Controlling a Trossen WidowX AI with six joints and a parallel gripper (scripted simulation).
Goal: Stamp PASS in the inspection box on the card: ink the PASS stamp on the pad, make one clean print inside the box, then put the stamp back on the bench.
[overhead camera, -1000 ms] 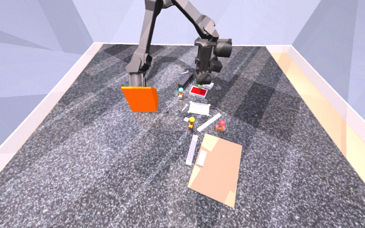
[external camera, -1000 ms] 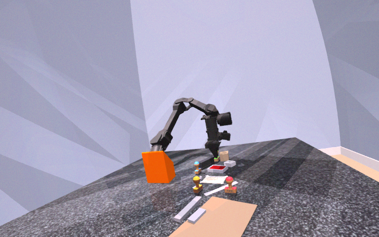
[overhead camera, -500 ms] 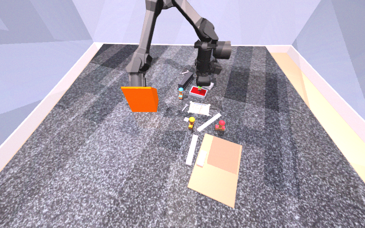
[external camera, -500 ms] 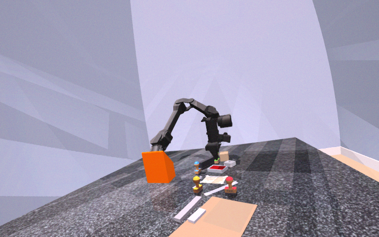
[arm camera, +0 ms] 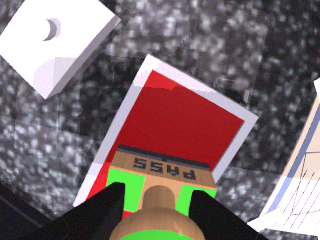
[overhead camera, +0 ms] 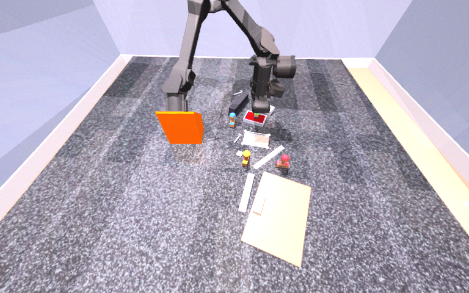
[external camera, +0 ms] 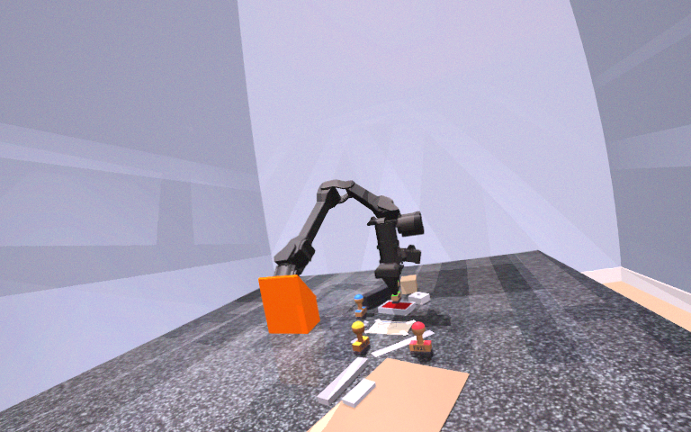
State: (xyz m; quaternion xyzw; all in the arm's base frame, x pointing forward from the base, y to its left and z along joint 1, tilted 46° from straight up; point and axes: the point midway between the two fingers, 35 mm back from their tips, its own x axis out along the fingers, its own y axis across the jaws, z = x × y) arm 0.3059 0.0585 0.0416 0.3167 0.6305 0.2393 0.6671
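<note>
Right now my gripper tip is 5 cm above the red ink pad. Also, from my gripper tip: small white box 6 cm ahead, 5 cm to the left, 3 cm below; blue-knobbed stamp 10 cm behind, 2 cm to the right, 3 cm below; green stamp right at my gripper tip.
</note>
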